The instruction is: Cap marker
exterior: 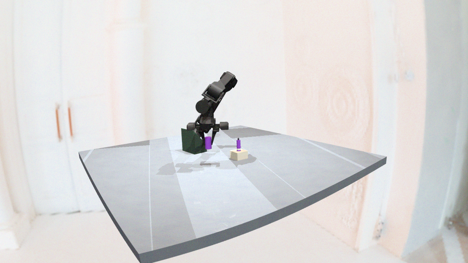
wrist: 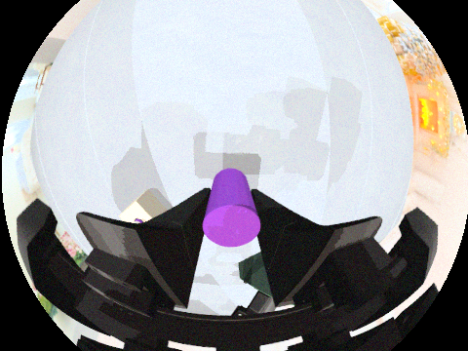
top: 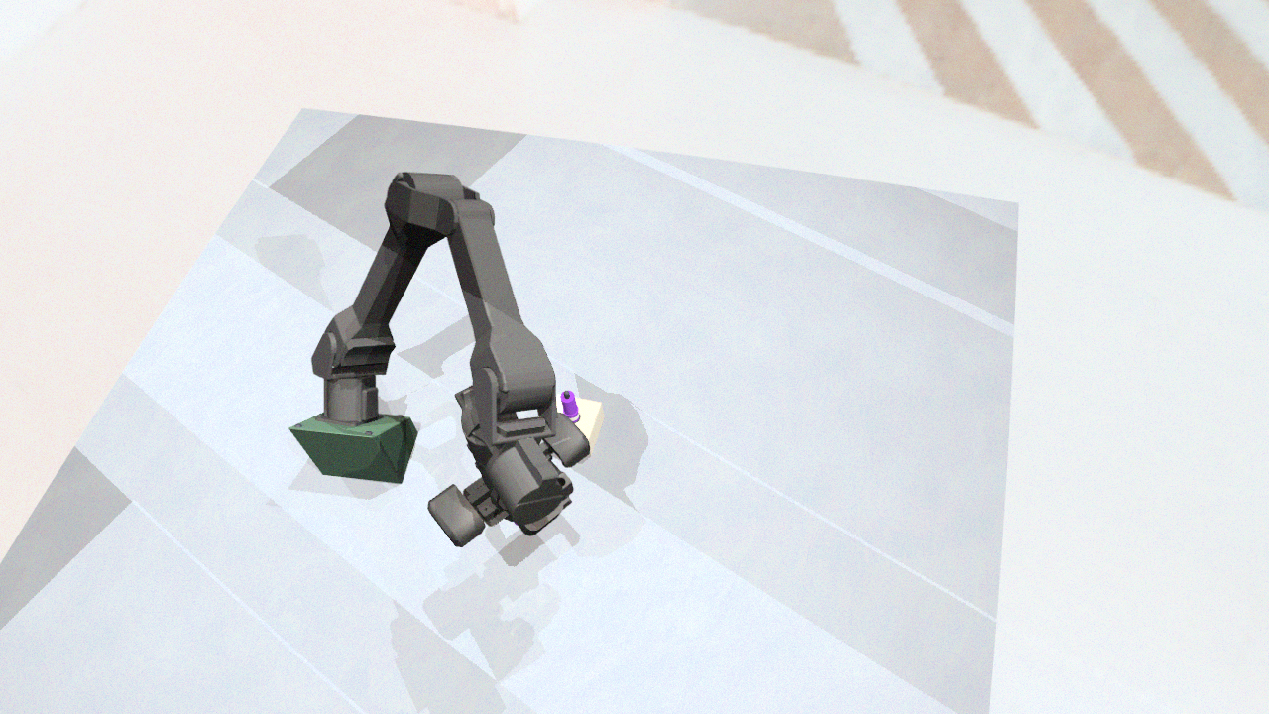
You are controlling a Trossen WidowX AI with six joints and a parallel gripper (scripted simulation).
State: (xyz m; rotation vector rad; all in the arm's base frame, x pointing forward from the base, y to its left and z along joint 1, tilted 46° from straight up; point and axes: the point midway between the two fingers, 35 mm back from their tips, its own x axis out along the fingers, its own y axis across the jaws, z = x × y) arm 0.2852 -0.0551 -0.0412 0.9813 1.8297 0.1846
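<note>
My gripper tip is 170 mm to the right of the cream holder block and 80 mm above it. Round my gripper tip: purple cap: 10 mm above.
</note>
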